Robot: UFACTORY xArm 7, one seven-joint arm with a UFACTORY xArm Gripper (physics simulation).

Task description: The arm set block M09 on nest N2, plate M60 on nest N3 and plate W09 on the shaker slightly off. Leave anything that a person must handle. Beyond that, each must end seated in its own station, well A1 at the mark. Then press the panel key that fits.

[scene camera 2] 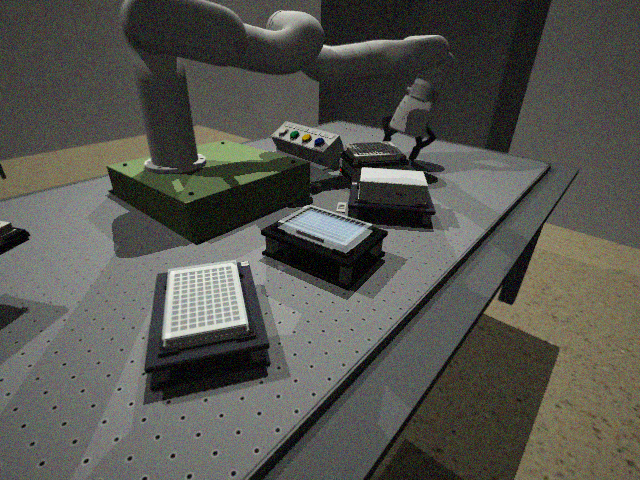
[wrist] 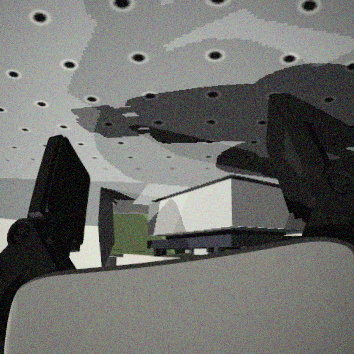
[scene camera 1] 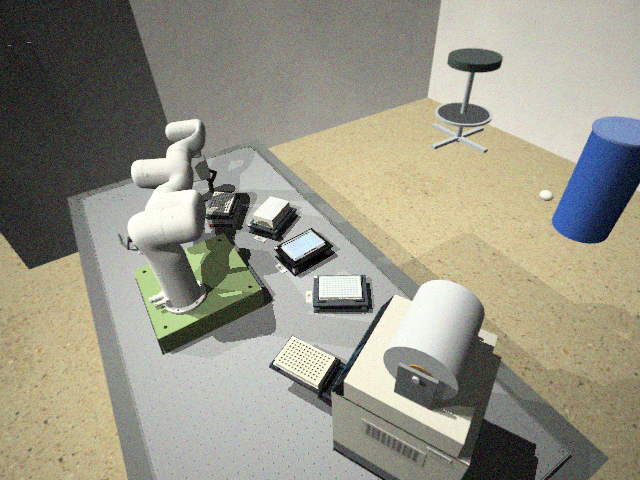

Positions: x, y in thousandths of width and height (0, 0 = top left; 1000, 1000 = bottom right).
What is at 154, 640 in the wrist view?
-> My gripper.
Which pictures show the blue-tinted plate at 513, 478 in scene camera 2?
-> Scene camera 2 and scene camera 1 only.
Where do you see a button box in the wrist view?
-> At 278, 677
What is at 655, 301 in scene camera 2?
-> My gripper.
